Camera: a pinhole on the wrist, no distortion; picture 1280 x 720 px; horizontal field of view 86.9 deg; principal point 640.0 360.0 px. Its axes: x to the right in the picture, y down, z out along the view. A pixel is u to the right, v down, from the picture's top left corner.
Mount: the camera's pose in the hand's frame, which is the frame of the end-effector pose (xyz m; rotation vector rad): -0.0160 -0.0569 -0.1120 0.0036 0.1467 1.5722
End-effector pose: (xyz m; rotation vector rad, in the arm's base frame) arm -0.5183 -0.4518 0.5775 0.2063 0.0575 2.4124
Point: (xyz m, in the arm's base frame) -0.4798 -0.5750 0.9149
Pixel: 810.8 495.6
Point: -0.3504 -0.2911 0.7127
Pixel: 152.2 386.2
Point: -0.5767 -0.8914 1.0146
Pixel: 1143.5 629.4
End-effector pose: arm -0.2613 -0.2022 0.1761 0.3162 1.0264 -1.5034
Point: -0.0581 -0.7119 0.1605
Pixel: 790.4 62.6
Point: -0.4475 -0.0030 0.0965
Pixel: behind the camera
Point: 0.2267 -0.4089 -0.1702
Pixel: outside the picture
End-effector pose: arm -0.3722 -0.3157 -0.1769 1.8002 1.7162 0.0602
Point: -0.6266 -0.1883 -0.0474
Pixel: behind the camera
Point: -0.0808 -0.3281 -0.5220
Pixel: 764.6 199.6
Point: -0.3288 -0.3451 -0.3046
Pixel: 668.8 301.9
